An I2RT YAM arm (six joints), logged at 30 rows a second.
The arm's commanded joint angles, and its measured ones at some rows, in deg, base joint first. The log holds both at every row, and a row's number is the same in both.
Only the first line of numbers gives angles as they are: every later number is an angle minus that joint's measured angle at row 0.
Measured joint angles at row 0:
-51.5, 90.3, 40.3, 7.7, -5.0, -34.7
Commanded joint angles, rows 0 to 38:
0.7, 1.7, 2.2, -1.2, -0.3, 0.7
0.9, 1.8, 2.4, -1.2, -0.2, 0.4
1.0, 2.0, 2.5, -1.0, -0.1, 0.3
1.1, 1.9, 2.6, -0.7, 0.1, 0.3
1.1, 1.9, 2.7, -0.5, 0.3, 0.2
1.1, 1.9, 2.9, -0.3, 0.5, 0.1
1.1, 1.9, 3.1, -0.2, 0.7, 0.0
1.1, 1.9, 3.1, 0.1, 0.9, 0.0
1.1, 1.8, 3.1, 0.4, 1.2, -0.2
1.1, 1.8, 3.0, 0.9, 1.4, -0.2
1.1, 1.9, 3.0, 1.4, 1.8, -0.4
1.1, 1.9, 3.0, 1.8, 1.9, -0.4
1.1, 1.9, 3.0, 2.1, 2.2, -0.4
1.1, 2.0, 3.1, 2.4, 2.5, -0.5
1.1, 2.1, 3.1, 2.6, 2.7, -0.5
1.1, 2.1, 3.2, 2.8, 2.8, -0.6
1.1, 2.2, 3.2, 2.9, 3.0, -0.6
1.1, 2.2, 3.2, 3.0, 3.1, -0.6
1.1, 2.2, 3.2, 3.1, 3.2, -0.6
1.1, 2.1, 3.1, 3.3, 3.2, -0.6
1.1, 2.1, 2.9, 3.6, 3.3, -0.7
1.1, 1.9, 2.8, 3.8, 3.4, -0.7
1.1, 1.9, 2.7, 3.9, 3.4, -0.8
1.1, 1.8, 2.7, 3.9, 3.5, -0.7
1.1, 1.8, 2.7, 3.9, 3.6, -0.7
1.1, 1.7, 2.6, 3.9, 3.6, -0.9
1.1, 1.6, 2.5, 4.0, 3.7, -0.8
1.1, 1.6, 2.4, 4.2, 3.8, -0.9
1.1, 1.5, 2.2, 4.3, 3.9, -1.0
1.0, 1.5, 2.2, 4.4, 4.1, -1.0
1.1, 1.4, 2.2, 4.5, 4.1, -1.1
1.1, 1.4, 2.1, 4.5, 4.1, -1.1
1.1, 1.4, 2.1, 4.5, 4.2, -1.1
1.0, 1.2, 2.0, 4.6, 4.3, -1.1
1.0, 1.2, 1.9, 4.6, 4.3, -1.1
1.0, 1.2, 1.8, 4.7, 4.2, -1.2
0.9, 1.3, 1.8, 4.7, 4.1, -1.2
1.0, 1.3, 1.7, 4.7, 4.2, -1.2
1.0, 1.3, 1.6, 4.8, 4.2, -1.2
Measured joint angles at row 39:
1.0, 1.6, 1.7, 2.2, 3.6, -0.5
